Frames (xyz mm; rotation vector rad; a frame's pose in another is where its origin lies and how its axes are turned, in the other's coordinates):
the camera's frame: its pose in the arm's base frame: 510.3 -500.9 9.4 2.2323 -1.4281 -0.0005
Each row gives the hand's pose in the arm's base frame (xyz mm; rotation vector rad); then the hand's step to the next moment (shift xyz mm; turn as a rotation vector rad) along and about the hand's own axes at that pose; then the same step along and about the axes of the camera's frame.
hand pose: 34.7 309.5 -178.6 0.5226 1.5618 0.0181
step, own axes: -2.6 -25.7 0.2 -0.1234 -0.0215 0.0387
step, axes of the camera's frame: 15.2 12.4 16.8 0.1005 0.0442 -0.0716
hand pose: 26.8 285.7 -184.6 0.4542 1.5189 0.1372
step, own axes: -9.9 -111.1 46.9 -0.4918 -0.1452 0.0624
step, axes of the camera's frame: 100.1 4.8 67.8 0.3799 0.2665 -0.2269
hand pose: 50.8 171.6 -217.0 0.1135 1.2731 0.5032
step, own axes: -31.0 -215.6 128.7 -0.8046 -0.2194 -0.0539
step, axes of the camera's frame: 231.6 -95.8 34.6 0.5545 0.5534 -0.2911
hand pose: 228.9 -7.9 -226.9 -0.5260 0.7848 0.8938
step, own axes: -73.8 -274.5 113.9 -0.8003 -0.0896 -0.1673
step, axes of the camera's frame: 237.9 -114.8 -154.9 0.4711 0.6509 -0.1758
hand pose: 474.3 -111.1 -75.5 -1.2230 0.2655 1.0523
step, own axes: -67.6 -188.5 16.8 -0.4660 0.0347 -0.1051
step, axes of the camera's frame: 102.1 -15.7 -172.4 0.2388 0.4141 -0.0309
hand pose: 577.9 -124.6 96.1 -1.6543 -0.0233 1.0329
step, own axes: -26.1 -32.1 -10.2 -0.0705 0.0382 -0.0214
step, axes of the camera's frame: 21.0 14.6 -34.1 0.0379 0.0682 0.0282
